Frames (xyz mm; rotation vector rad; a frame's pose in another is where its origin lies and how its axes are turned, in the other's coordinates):
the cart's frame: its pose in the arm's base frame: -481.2 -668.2 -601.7 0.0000 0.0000 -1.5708
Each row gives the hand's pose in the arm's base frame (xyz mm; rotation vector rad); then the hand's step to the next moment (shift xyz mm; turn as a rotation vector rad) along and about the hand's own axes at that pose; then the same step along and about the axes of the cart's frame.
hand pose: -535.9 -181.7 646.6 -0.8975 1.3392 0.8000
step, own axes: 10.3 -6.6 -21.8 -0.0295 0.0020 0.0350
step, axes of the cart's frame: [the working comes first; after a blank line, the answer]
step, axes of the arm's base frame: -3.2 -22.7 -10.1 0.0118 0.0328 0.0298

22.7 -3.2 -10.1 -0.0328 0.0118 0.0298
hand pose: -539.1 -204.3 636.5 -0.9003 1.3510 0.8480
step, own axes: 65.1 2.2 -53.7 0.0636 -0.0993 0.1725
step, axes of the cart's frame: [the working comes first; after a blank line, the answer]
step, axes of the arm's base frame: -21.9 -48.2 -65.8 0.1662 0.1131 -0.0570

48.2 -21.9 -65.8 -0.1131 0.1662 -0.0570
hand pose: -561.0 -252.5 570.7 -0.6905 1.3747 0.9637
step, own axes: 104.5 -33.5 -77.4 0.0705 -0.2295 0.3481
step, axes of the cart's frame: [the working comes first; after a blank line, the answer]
step, axes of the arm's base frame: -14.7 -66.5 -115.7 0.3644 0.2055 -0.0618

66.5 -14.7 -115.7 -0.2055 0.3644 -0.0618
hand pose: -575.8 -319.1 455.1 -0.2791 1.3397 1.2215
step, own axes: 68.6 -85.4 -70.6 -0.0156 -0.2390 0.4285
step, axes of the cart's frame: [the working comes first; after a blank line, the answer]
step, axes of the arm's base frame: 10.2 -54.3 -118.0 0.4382 0.2194 0.0295

54.3 10.2 -118.0 -0.2194 0.4382 0.0295
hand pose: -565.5 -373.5 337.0 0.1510 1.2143 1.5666
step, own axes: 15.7 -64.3 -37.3 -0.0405 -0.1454 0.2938
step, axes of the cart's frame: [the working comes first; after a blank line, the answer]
step, axes of the arm's base frame: 11.9 -18.0 -72.8 0.3002 0.1292 0.0481

18.0 11.9 -72.8 -0.1292 0.3002 0.0481
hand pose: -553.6 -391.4 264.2 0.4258 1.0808 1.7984
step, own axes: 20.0 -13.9 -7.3 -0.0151 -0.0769 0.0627
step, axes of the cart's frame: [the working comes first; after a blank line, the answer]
step, axes of the arm's base frame: -6.9 15.7 -18.7 0.0925 0.0288 -0.0263

-15.7 -6.9 -18.7 -0.0288 0.0925 -0.0263
